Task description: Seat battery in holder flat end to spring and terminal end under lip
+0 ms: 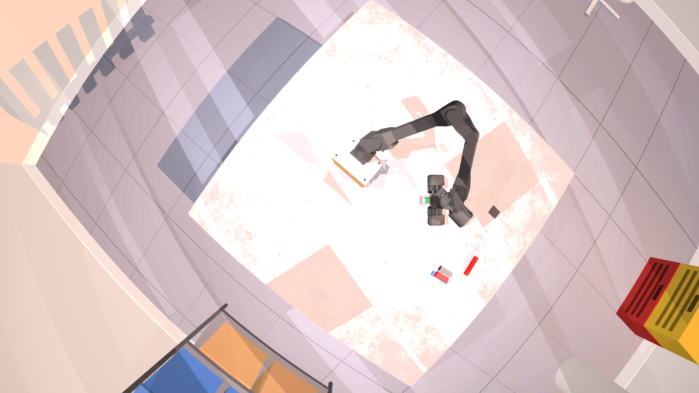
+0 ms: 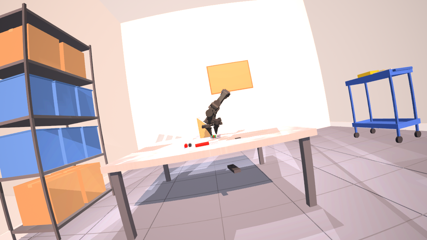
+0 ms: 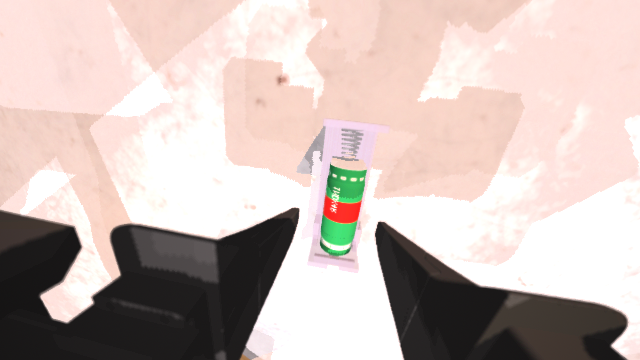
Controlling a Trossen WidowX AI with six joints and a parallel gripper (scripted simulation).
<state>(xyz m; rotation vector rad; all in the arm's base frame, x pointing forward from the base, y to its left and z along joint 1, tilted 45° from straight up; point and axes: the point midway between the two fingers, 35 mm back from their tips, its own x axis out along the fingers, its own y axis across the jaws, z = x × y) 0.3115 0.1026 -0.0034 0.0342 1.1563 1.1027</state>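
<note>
Right now the battery is 1 cm below my gripper tip. The rest, counted from my gripper tip: dark remote (32 cm ahead, 10 cm to the left, 21 cm below); then dark square (27 cm ahead, 17 cm to the left, 3 cm below); then red screwdriver (33 cm ahead, 4 cm to the right, 2 cm below).
</note>
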